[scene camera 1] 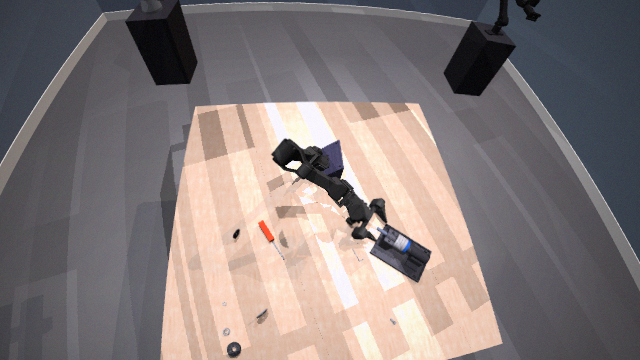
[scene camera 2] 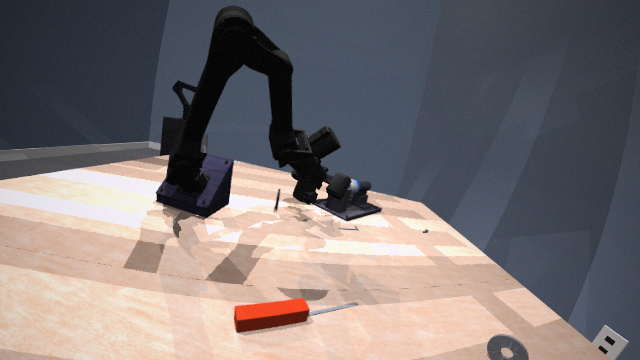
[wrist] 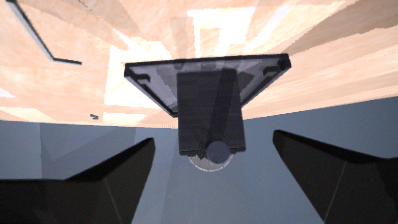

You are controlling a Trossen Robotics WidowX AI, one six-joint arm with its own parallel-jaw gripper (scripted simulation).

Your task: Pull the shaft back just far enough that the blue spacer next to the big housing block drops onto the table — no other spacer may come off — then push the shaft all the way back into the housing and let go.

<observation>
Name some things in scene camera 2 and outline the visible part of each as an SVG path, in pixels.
My gripper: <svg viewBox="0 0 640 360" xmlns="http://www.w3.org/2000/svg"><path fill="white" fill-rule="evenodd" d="M291 172L291 177L298 181L292 196L308 205L315 203L318 196L316 188L320 190L322 182L329 184L326 193L339 200L345 196L347 189L352 183L347 175L336 173L334 176L326 174L329 169L320 164L322 161L315 157L314 166L307 173L300 174L294 169Z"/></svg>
A red-handled screwdriver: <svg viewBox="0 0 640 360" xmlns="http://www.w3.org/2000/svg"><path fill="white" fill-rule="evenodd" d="M359 304L357 302L312 312L309 312L310 309L304 298L235 306L234 322L236 333L306 322L308 316L358 306Z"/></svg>
</observation>
